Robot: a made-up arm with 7 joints. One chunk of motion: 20 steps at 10 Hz.
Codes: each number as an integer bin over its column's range. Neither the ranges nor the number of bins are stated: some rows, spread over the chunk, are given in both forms.
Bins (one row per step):
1: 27 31 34 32 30 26 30
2: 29 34 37 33 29 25 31
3: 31 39 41 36 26 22 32
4: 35 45 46 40 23 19 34
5: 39 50 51 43 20 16 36
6: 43 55 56 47 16 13 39
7: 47 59 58 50 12 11 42
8: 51 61 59 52 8 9 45
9: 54 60 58 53 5 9 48
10: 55 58 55 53 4 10 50
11: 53 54 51 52 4 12 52
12: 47 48 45 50 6 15 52
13: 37 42 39 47 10 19 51
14: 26 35 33 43 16 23 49
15: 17 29 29 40 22 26 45
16: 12 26 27 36 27 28 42
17: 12 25 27 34 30 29 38
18: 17 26 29 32 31 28 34
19: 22 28 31 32 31 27 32
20: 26 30 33 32 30 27 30
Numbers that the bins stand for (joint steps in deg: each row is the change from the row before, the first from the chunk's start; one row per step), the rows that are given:
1: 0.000 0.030 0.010 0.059 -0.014 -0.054 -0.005
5: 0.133 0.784 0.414 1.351 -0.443 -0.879 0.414
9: 0.300 1.181 0.581 2.525 -1.086 -1.457 1.252
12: 0.222 0.705 0.271 2.173 -1.043 -0.962 1.532
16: -0.167 -0.168 -0.157 0.529 -0.143 0.111 0.833
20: -0.011 -0.010 -0.014 0.059 -0.014 0.029 -0.005
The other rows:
2: 0.022 0.149 0.081 0.176 -0.057 -0.137 0.065
3: 0.044 0.348 0.176 0.529 -0.186 -0.384 0.135
4: 0.089 0.586 0.295 0.998 -0.314 -0.632 0.275
6: 0.178 0.983 0.533 1.821 -0.614 -1.127 0.624
7: 0.222 1.141 0.581 2.173 -0.786 -1.292 0.833
8: 0.267 1.221 0.605 2.408 -0.957 -1.457 1.043
10: 0.311 1.102 0.510 2.525 -1.129 -1.375 1.392
11: 0.289 0.943 0.414 2.408 -1.129 -1.210 1.532
13: 0.111 0.467 0.129 1.821 -0.871 -0.632 1.462
14: -0.011 0.189 -0.014 1.351 -0.614 -0.302 1.322
15: -0.111 -0.049 -0.110 0.998 -0.357 -0.054 1.043
17: -0.167 -0.208 -0.157 0.294 -0.014 0.194 0.554
18: -0.111 -0.168 -0.110 0.059 0.029 0.111 0.275
19: -0.056 -0.089 -0.062 0.059 0.029 0.029 0.135

